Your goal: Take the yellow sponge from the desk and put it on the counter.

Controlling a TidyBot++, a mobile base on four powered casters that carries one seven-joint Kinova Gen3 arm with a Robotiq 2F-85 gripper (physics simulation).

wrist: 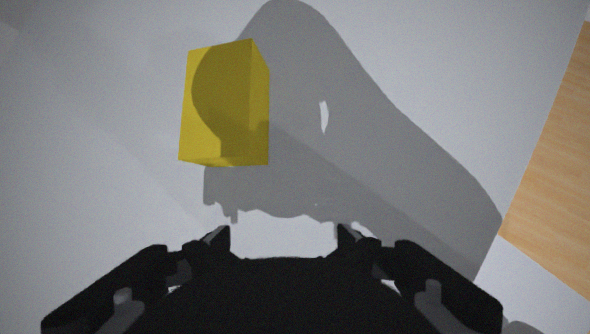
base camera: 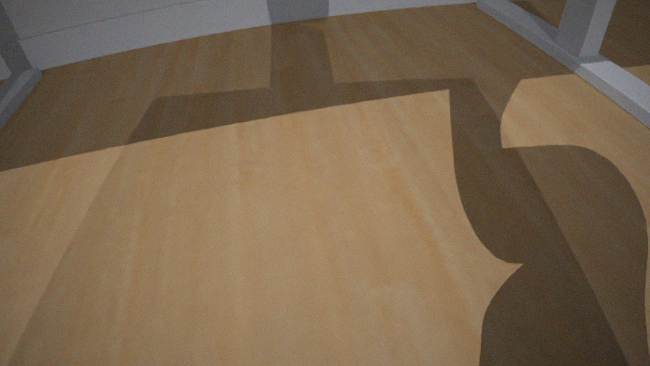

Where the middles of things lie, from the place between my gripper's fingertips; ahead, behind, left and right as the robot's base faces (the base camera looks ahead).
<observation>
I see the yellow sponge (wrist: 225, 115) 110 mm ahead of my hand and 50 mm to the right of it.
</observation>
